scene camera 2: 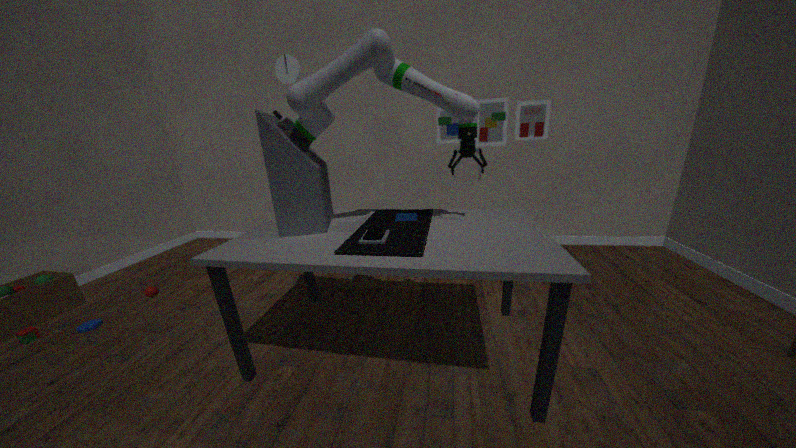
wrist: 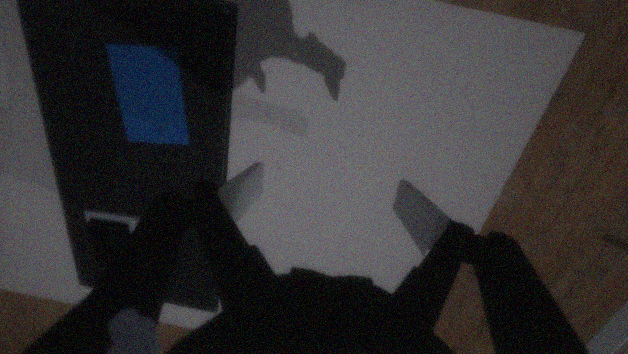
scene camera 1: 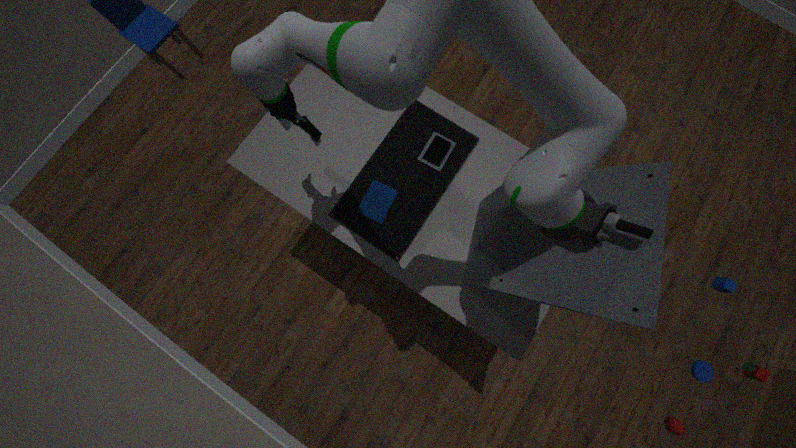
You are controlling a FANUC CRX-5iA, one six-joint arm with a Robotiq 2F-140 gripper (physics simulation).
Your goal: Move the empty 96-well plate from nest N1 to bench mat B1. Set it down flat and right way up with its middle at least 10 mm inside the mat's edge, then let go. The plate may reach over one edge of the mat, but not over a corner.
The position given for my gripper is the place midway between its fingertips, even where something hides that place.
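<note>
Looking through the wrist view, I see my gripper [wrist: 328,186] together with a 96-well plate [wrist: 107,237], and a blue bench mat [wrist: 147,79] is there too. In scene camera 1 I see the mat again [scene camera 1: 378,199].
</note>
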